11 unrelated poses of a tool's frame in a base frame.
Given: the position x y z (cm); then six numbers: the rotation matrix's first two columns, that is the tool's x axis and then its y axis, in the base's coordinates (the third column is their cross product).
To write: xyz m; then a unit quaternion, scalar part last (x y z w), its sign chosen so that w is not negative. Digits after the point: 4 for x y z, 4 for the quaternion.
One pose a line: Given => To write
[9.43, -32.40, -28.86, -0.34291, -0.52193, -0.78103, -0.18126, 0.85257, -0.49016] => [0.0943, -0.3240, -0.2886, -0.2188, 0.8035, -0.1608, 0.5298]
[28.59, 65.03, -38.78, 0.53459, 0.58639, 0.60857, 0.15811, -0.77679, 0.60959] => [0.2859, 0.6503, -0.3878, 0.8395, 0.2217, 0.4284, 0.2499]
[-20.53, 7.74, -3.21, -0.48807, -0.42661, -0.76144, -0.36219, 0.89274, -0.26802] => [-0.2053, 0.0774, -0.0321, -0.2288, 0.8618, -0.0357, 0.4512]
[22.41, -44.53, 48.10, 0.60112, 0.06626, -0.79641, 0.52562, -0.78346, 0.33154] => [0.2241, -0.4453, 0.4810, 0.8501, 0.1741, -0.4113, 0.2792]
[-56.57, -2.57, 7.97, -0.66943, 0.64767, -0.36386, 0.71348, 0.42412, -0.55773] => [-0.5657, -0.0257, 0.0797, 0.4039, 0.8426, -0.3533, 0.0466]
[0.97, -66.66, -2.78, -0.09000, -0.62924, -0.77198, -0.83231, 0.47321, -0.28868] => [0.0097, -0.6666, -0.0278, -0.5008, 0.7296, 0.1123, 0.4519]
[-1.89, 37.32, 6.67, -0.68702, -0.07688, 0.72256, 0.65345, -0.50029, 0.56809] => [-0.0189, 0.3732, 0.0667, -0.3238, -0.4452, -0.8033, 0.2273]
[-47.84, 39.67, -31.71, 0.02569, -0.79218, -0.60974, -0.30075, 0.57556, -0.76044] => [-0.4784, 0.3967, -0.3171, -0.4104, 0.6658, -0.2093, 0.5869]
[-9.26, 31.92, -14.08, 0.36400, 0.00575, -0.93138, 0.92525, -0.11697, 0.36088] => [-0.0926, 0.3192, -0.1408, 0.6182, 0.3765, -0.4198, 0.5475]
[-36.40, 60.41, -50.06, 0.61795, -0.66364, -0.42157, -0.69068, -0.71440, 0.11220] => [-0.3640, 0.6041, -0.5006, -0.8989, 0.3767, 0.2217, 0.0305]
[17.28, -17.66, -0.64, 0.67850, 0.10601, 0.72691, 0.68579, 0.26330, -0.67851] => [0.1728, -0.1766, -0.0064, -0.5721, -0.3460, -0.2026, 0.7155]
